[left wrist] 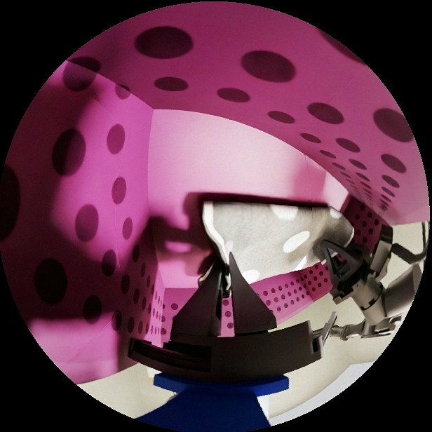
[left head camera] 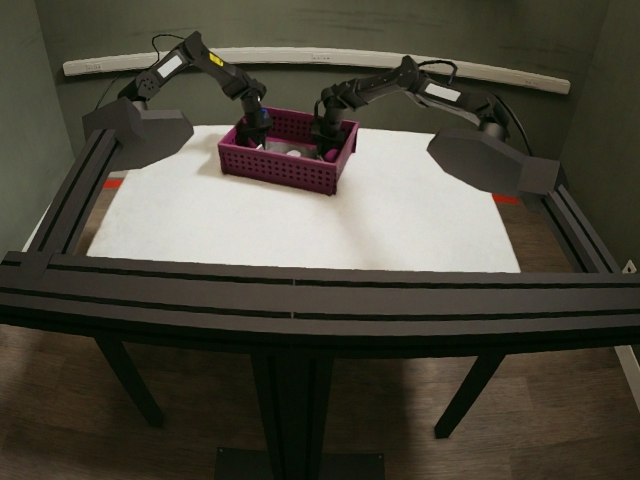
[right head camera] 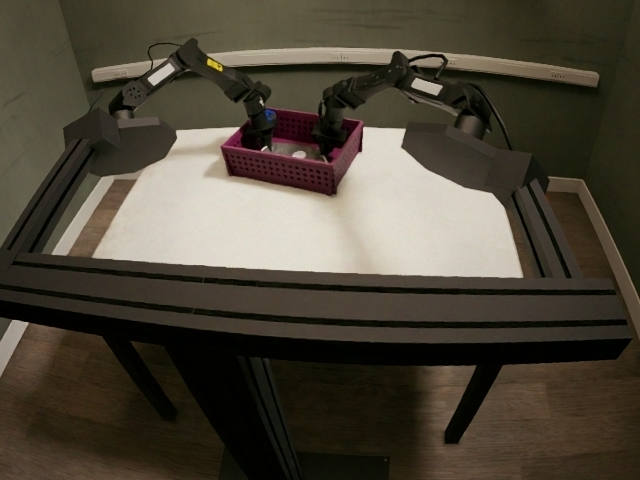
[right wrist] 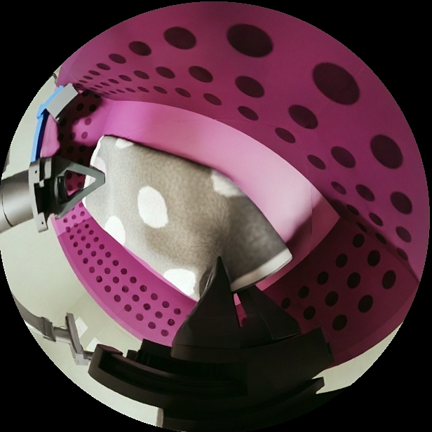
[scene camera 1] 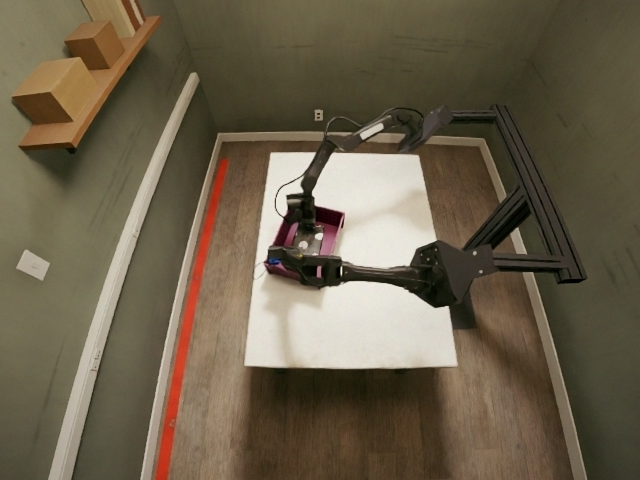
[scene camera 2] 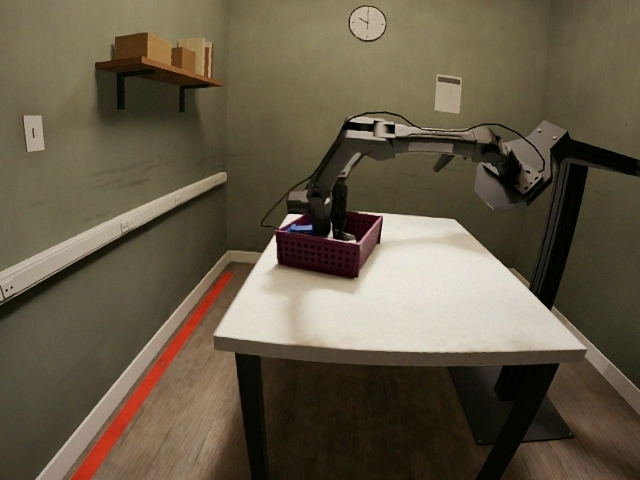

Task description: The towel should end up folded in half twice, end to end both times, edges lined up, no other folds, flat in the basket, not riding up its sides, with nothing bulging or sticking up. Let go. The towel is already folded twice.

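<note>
The grey towel with white spots [left head camera: 281, 148] [right head camera: 284, 149] [scene camera 1: 312, 242] [left wrist: 250, 225] [right wrist: 185, 200] is a folded strip low inside the magenta basket [left head camera: 279, 170] [right head camera: 281, 170] [scene camera 2: 317, 254]. My left gripper [left head camera: 262, 147] [left wrist: 225, 255] points down inside the basket and is shut on the towel's end at the picture's left. My right gripper [left head camera: 321, 155] [right wrist: 222, 261] is shut on its other end near the basket's right side. In the right wrist view the towel's surface sags gently between the grippers. Whether its underside touches the basket floor, and its layers, are hidden.
The basket stands on the white table [left head camera: 284, 227] [right head camera: 289, 227] [scene camera 2: 413, 299], toward its far edge. Its perforated walls rise close around both grippers. The dark frame beam [left head camera: 310, 299] [right head camera: 310, 304] crosses in front of the table. A shelf with boxes [scene camera 2: 155, 69] hangs on the wall.
</note>
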